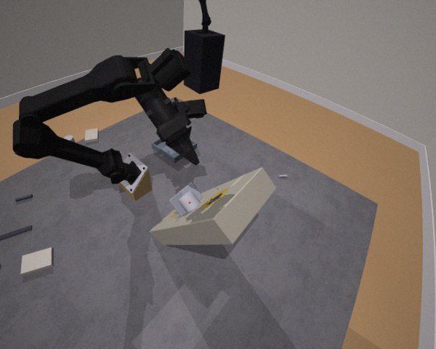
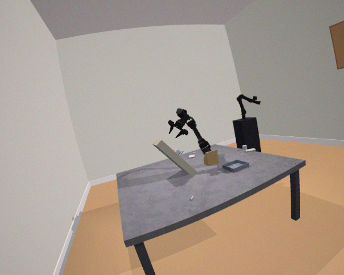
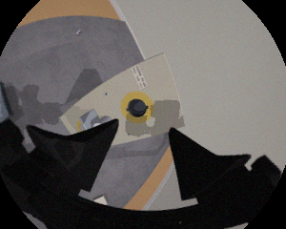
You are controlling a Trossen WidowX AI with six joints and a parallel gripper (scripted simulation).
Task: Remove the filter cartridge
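Now: gripper tip 10 mm past the round filter cartridge, 10 mm to the left of it and 140 mm above it. Round my gripper tip: cream service panel: 30 mm ahead, 160 mm below; then small pin: 40 mm ahead, 490 mm to the left, 330 mm below; then blue-grey tray: 410 mm behind, 220 mm to the left, 330 mm below.
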